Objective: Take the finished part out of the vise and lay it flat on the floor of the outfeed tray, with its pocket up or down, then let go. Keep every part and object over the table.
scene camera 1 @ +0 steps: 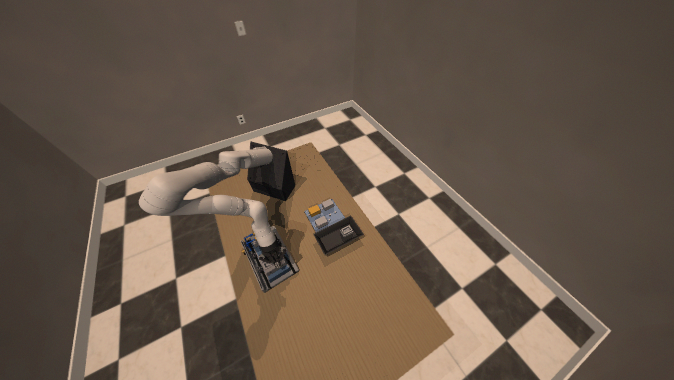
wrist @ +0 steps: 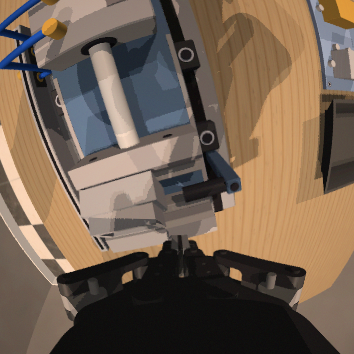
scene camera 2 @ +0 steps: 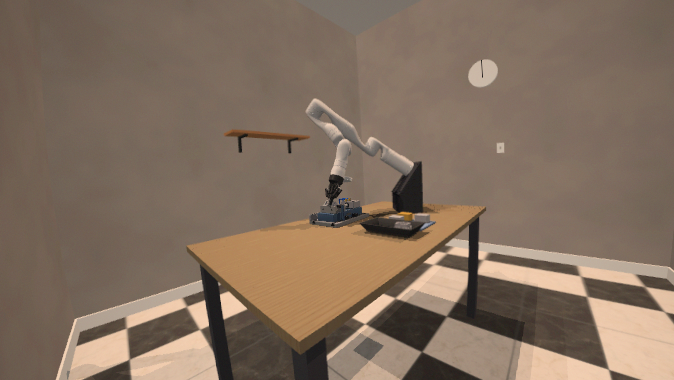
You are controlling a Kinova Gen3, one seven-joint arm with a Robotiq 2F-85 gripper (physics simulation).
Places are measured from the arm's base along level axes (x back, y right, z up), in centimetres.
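Pixels of known places: gripper, fingertip midpoint: (scene camera 1: 278, 266) (wrist: 179, 244) (scene camera 2: 328, 205); arm's base, origin of the base link: (scene camera 1: 265, 156) (scene camera 2: 409, 170).
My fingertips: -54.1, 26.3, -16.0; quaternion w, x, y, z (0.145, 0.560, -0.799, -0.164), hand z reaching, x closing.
For each thing: its top centre in the pictures, then the offset to it from my fingertips, as dx, dy, dz. "spot": a spot on its surface instead.
- grey vise, middle of its top: (wrist: 106, 123) (scene camera 1: 265, 249) (scene camera 2: 339, 202) +11.6, +0.8, +0.1
- pale grey block, middle of its top: (wrist: 120, 229) +5.0, +2.7, +2.1
- lever, surface spot: (wrist: 225, 172) spot: +4.5, -5.8, -1.4
- grey piece, middle of its top: (scene camera 2: 402, 222) (scene camera 1: 346, 229) -3.3, -39.5, -5.1
- blue plate, middle of its top: (scene camera 1: 324, 215) +14.0, -37.1, -9.0
- orange block, middle of its top: (wrist: 348, 8) (scene camera 2: 405, 213) (scene camera 1: 314, 209) +19.2, -33.5, -5.4
The grey vise (scene camera 1: 294, 270) (scene camera 2: 327, 216) (wrist: 137, 160) with a blue bed stands on the table. In the wrist view a pale grey block (wrist: 119, 192), apparently the finished part, sits against the jaw's near side; its pocket cannot be made out. A lever (wrist: 225, 172) with a black grip lies at its right. My gripper (scene camera 1: 276, 265) (scene camera 2: 331, 201) (wrist: 179, 244) is shut and empty, its fingertips together at the near edge of the vise's front jaw, to the right of the block. The black outfeed tray (scene camera 1: 330, 242) (scene camera 2: 372, 227) (wrist: 344, 145) stands apart from the vise.
A grey piece (scene camera 1: 347, 230) with a recess lies in the tray. Beside the tray is a blue plate (scene camera 1: 332, 220) (wrist: 327, 60) with two grey blocks and an orange block (scene camera 1: 314, 210) (scene camera 2: 405, 216) (wrist: 340, 11). Blue hoses (wrist: 17, 50) rise at the vise's far left.
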